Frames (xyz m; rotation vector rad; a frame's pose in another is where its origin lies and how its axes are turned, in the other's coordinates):
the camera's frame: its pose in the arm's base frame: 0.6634 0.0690 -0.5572 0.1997 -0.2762 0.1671
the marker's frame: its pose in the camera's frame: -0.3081 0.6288 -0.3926 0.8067 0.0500 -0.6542
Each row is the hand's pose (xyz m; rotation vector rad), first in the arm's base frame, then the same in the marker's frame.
Working: the arm's base frame: its pose in the marker's frame: -0.2003 0.3838 1.1303 -1.0675 0.0689 0.3792

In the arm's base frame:
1: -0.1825 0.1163 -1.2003 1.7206 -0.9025 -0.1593
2: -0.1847 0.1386 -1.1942 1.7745 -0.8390 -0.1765
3: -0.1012 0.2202 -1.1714 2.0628 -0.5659 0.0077
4: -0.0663 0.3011 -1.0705 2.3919 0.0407 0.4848
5: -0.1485 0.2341 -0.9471 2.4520 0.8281 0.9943
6: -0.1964 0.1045 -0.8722 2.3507 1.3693 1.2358
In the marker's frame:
1: -0.2578 -0.6536 0.4915 0.8346 -0.4349 0.4473
2: -0.2681 -0.6395 0.4763 0.8674 -0.3851 0.3998
3: -0.2205 -0.5626 0.3990 1.0824 -0.0560 0.3777
4: -0.2278 -0.4316 0.3718 1.3389 0.6276 0.4000
5: -0.2977 -0.3756 0.5076 1.4356 1.4088 0.3676
6: -0.3083 -0.3788 0.6644 1.4200 1.8892 0.2689

